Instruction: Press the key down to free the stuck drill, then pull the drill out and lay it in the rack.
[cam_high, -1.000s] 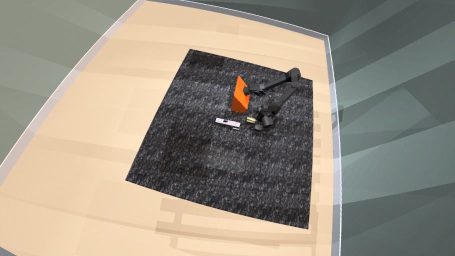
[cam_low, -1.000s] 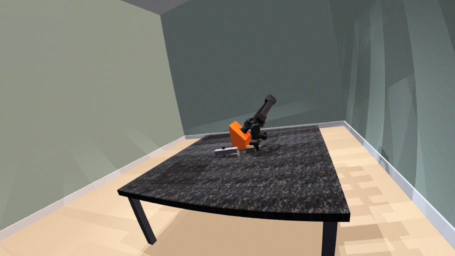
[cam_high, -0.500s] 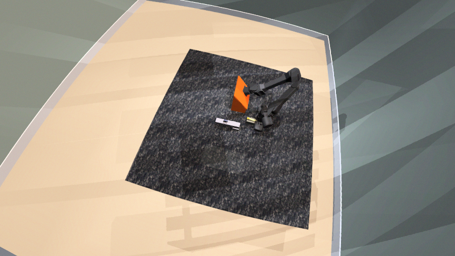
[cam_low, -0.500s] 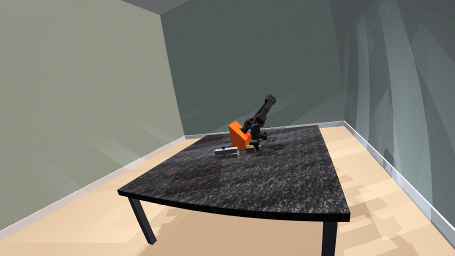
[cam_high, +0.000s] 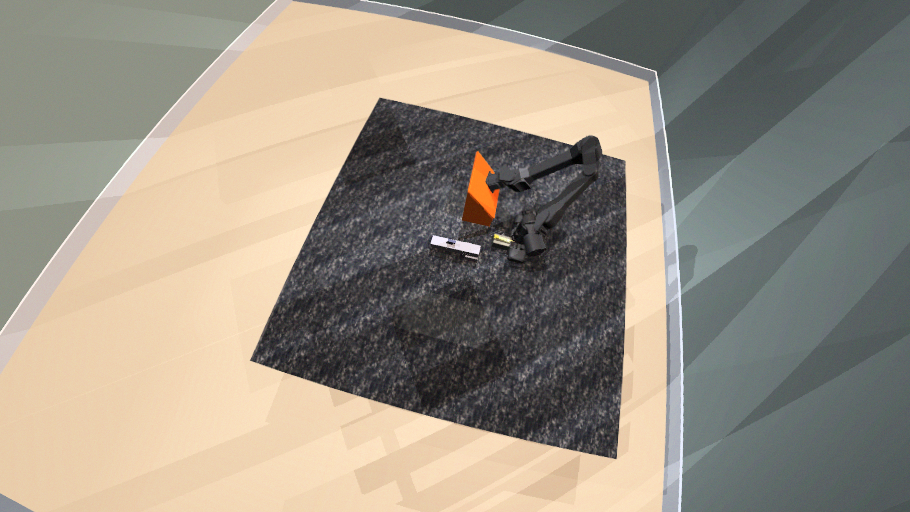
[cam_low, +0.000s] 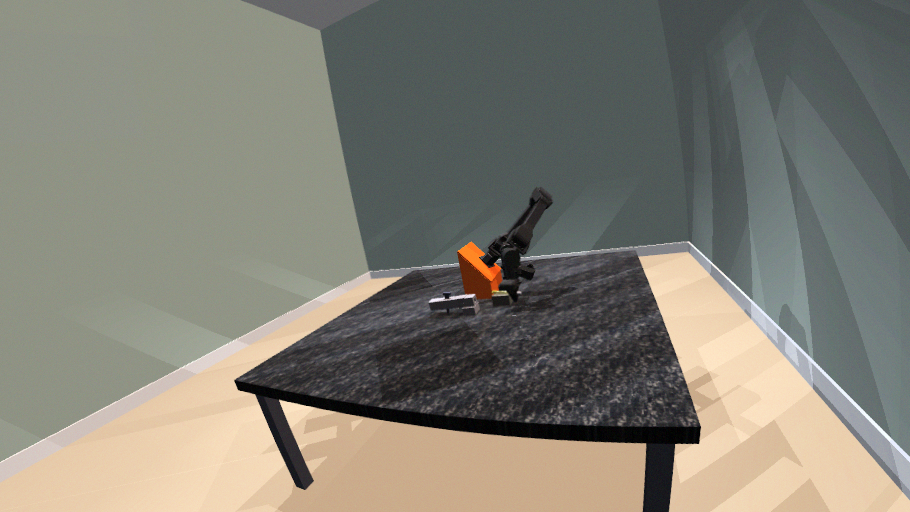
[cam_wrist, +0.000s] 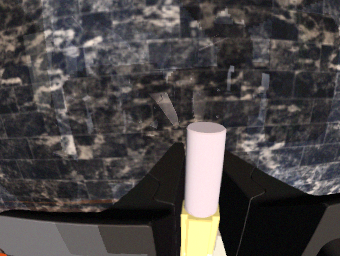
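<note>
My gripper tip is now 40 mm to the left of the drill and 40 mm below it. Also, from my gripper tip: light grey housing block (210 mm to the right, 100 mm ahead, 30 mm above); small dark key (240 mm to the right, 100 mm ahead, 40 mm above).
</note>
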